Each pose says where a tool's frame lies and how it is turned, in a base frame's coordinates. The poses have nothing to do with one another.
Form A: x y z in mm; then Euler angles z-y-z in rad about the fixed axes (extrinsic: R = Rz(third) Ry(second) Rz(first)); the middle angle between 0 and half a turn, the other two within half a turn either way.
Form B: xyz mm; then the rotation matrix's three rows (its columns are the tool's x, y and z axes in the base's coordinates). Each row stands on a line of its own. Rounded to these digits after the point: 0 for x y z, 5 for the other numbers.
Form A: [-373 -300 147 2.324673 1.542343 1.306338]
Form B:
-373 -300 147
-0.70879 0.65525 0.26128
0.17177 -0.19893 0.96484
0.68419 0.72875 0.02845

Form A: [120 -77 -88 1.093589 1.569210 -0.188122]
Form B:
120 -77 -88
0.16684 0.08451 0.98236
0.87247 0.45146 -0.18701
-0.45930 0.88828 0.00159

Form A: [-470 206 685 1.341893 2.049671 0.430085]
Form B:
-470 206 685
-0.50111 0.31328 0.80669
0.84163 0.39336 0.37005
-0.20139 0.86436 -0.46078

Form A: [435 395 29 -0.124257 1.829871 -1.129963]
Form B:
435 395 29
-0.22056 0.88388 0.41245
0.17702 0.45212 -0.87421
-0.95917 -0.11980 -0.25619

